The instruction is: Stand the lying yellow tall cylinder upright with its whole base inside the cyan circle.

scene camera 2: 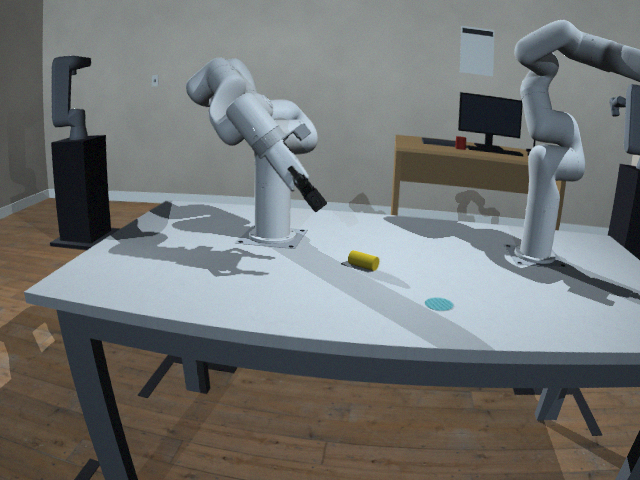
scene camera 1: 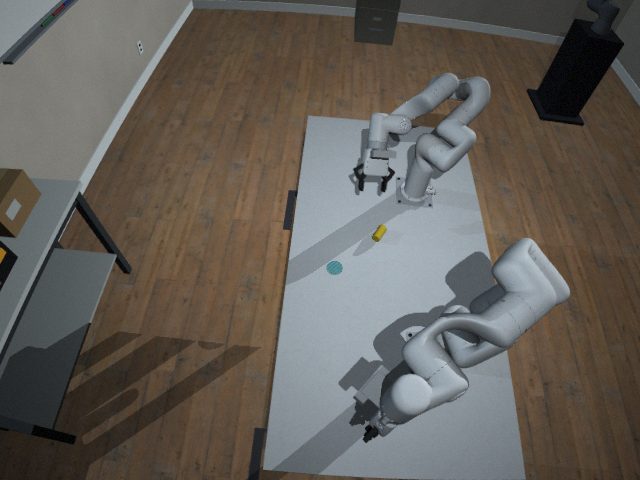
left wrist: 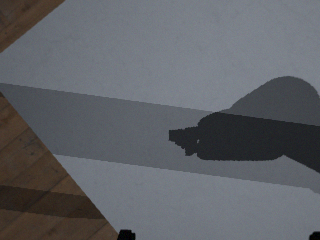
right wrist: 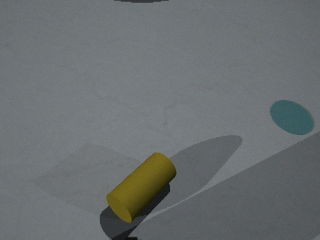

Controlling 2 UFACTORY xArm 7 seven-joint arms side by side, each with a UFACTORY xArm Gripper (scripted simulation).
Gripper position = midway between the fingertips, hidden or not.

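Note:
A yellow tall cylinder [right wrist: 133, 194] is visible, though in the left wrist view the cylinder is out of frame. The right gripper [scene camera 2: 320, 206] is in the scene too, and a further sight of the gripper [scene camera 1: 372, 191] is to be had.

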